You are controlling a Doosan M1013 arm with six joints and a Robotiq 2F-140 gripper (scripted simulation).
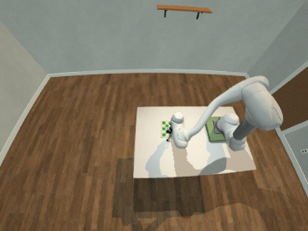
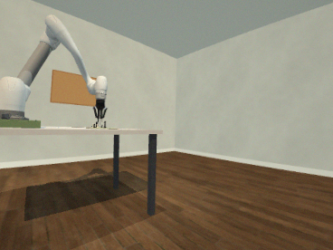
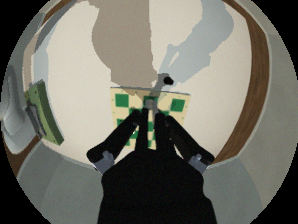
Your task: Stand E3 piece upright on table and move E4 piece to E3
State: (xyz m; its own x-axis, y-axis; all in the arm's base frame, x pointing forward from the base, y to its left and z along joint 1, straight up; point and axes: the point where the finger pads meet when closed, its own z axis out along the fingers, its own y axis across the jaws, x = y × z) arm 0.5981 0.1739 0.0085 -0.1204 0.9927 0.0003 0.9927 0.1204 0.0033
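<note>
Right now my hand is 30 mm above the pale piece. From my hand the other things lie so: dark piece: 30 mm ahead, 70 mm to the left, 40 mm below; then green-and-white chessboard: 10 mm ahead, 80 mm to the right, 50 mm below.
</note>
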